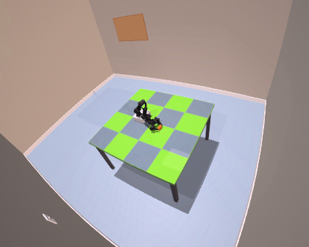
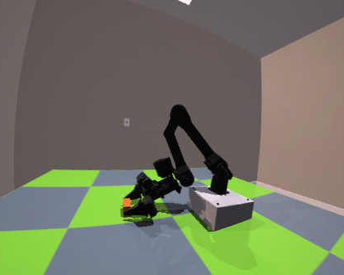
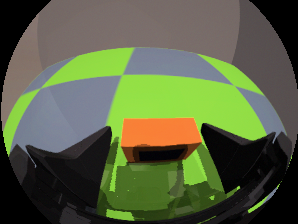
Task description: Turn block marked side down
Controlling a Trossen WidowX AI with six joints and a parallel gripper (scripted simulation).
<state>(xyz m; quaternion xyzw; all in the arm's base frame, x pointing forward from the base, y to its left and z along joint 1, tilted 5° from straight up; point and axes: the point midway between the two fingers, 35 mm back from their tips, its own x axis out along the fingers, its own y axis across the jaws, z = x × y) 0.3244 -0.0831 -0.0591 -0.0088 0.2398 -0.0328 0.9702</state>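
My gripper tip is 2 cm past the block and 1 cm above it.
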